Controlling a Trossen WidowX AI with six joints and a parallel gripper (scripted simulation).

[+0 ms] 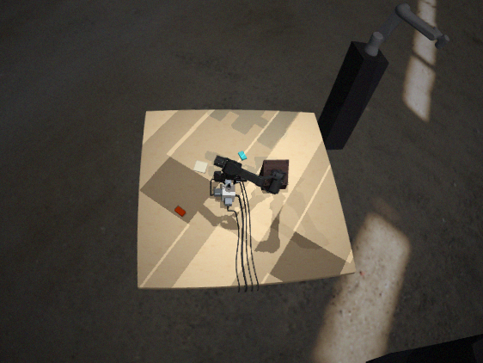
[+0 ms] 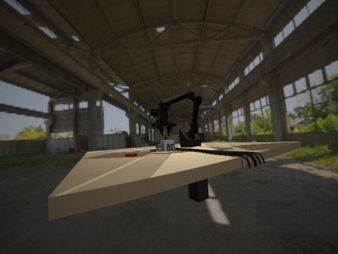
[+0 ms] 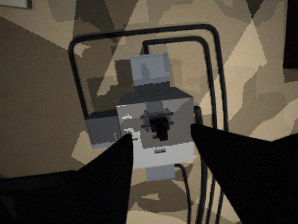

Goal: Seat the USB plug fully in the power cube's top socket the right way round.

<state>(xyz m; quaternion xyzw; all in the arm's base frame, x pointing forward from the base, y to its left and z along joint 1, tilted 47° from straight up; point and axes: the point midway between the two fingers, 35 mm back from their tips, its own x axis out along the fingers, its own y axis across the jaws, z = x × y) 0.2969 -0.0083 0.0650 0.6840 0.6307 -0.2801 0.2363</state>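
The black USB plug is 2 cm below my gripper tip. The rest, counted from my gripper tip: cyan block 14 cm behind, 27 cm to the right, 10 cm below; then orange block 30 cm ahead, 10 cm to the left, 10 cm below; then cream block 14 cm ahead, 21 cm to the right, 10 cm below.
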